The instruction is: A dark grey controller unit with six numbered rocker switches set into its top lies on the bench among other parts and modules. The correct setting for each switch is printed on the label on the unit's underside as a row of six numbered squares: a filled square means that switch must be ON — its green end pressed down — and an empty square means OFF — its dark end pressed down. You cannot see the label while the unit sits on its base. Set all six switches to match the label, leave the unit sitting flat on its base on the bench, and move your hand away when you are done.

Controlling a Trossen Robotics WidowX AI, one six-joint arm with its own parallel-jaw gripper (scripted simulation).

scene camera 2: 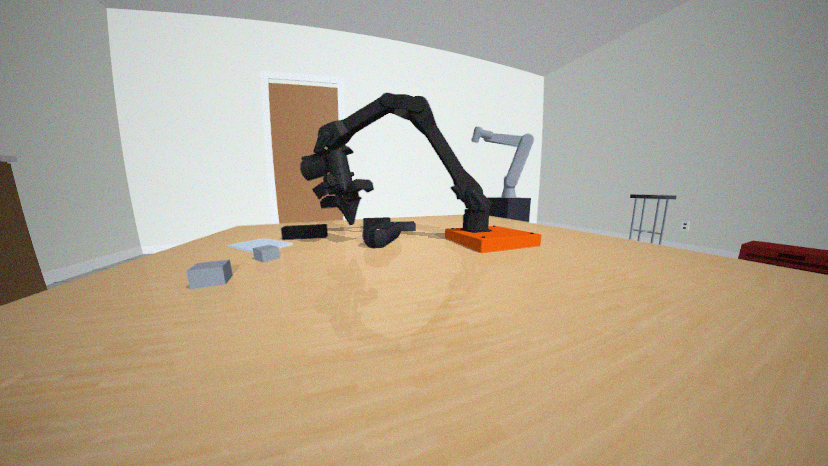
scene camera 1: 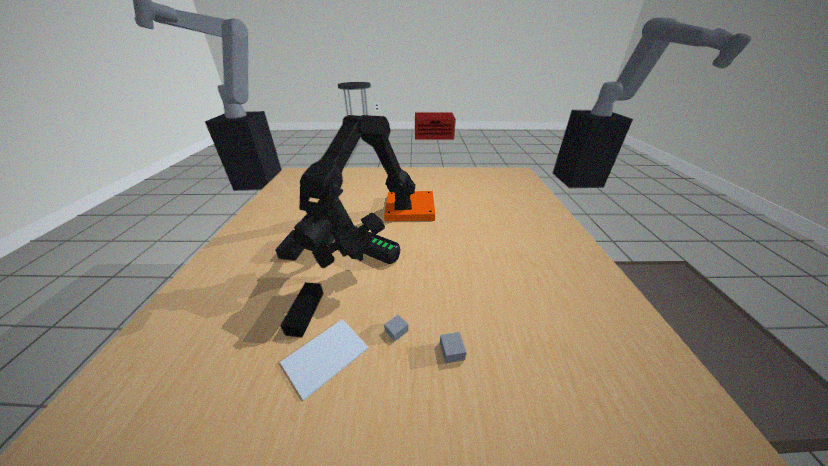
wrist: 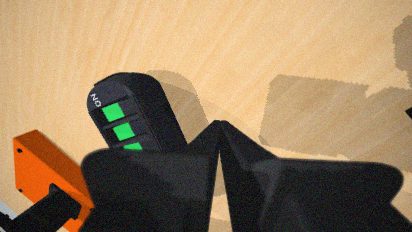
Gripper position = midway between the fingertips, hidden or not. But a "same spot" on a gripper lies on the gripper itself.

Labels:
The gripper shows in scene camera 2, in scene camera 1 (361,259) and in the wrist view. The same spot on the gripper: (wrist: 121,182) is (scene camera 2: 345,199).

